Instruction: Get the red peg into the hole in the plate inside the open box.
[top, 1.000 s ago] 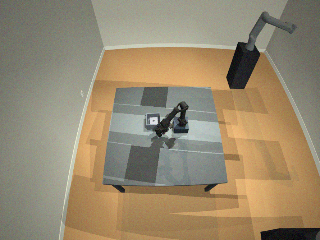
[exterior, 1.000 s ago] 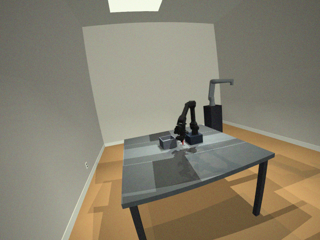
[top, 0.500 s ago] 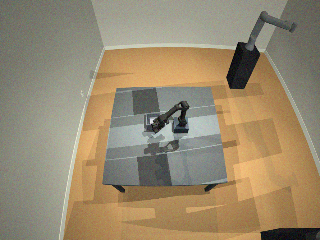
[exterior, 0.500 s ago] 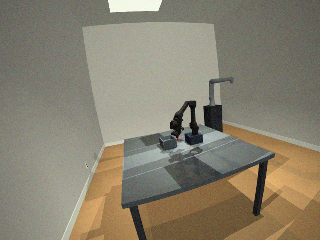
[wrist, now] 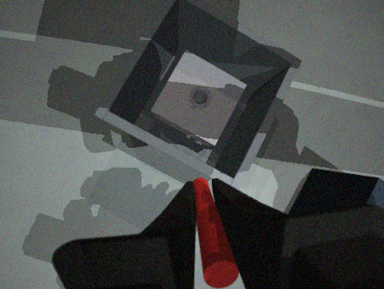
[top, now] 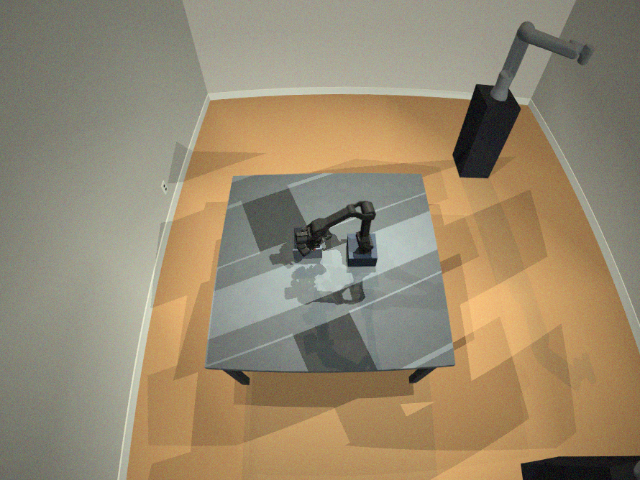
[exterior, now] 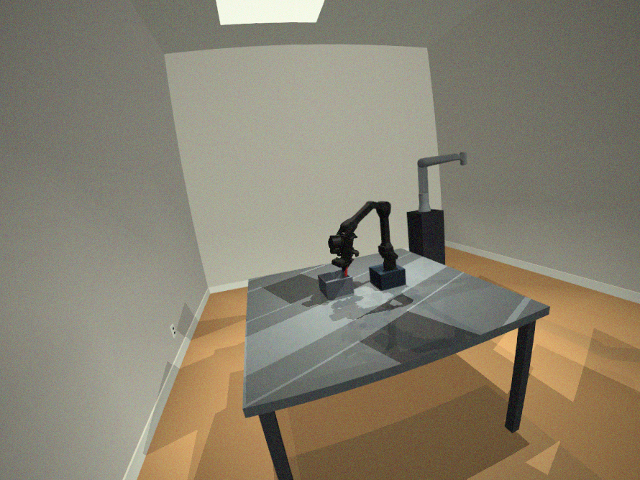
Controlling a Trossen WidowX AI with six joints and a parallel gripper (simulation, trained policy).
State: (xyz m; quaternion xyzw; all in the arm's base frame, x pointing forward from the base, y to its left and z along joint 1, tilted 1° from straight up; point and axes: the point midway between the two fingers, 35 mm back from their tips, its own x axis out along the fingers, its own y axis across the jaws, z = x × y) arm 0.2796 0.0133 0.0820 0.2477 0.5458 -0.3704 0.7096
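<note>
The red peg is 1 cm to the left of my gripper tip, 1 cm behind it and 1 cm above it. The rest, counted from my gripper tip: plate: 10 cm below, 8 cm to the right, 4 cm ahead; then grey box: 12 cm below, 8 cm to the right, 4 cm ahead.
</note>
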